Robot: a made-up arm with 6 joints.
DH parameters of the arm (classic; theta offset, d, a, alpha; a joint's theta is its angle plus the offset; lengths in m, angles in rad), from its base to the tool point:
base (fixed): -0.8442 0 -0.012 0
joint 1: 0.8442 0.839 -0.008 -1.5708
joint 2: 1.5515 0 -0.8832 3.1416
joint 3: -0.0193 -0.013 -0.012 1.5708
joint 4: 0 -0.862 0.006 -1.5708
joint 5: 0 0.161 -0.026 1.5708
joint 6: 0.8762 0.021 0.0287 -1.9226
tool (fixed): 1.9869 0.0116 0 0
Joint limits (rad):
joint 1: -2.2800..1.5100
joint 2: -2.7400..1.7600
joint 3: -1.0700..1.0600
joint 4: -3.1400..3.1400
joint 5: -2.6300..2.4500
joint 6: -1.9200..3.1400
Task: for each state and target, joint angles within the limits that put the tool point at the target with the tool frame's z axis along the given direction. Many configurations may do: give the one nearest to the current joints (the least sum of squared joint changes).
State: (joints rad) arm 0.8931 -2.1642 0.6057 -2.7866 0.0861 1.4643
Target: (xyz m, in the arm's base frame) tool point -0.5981 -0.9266 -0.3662 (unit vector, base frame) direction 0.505 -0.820 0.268
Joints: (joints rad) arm 1.1619 -2.7376 0.9721 -2.8714 0.0334 1.4181
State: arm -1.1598 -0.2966 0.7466 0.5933 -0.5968 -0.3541
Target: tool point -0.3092 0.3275 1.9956 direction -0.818 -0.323 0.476
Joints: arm -1.1717 -1.0840 -0.0696 0.3305 -0.5889 -0.6696
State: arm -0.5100 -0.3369 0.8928 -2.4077 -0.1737 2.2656
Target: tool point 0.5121 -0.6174 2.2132 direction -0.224 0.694 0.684
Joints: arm -0.9226 0.1209 0.8606 -2.0165 -0.6466 2.8723
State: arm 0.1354 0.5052 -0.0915 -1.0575 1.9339 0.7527
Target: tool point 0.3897 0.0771 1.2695 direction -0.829 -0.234 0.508
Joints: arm 0.2565 -0.3730 -0.6447 -1.1402 1.8066 0.9399
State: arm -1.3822 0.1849 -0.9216 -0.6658 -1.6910 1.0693
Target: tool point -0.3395 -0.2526 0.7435 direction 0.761 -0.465 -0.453
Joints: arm -2.1687 0.3905 -0.9844 -0.5536 -2.0022 1.5178
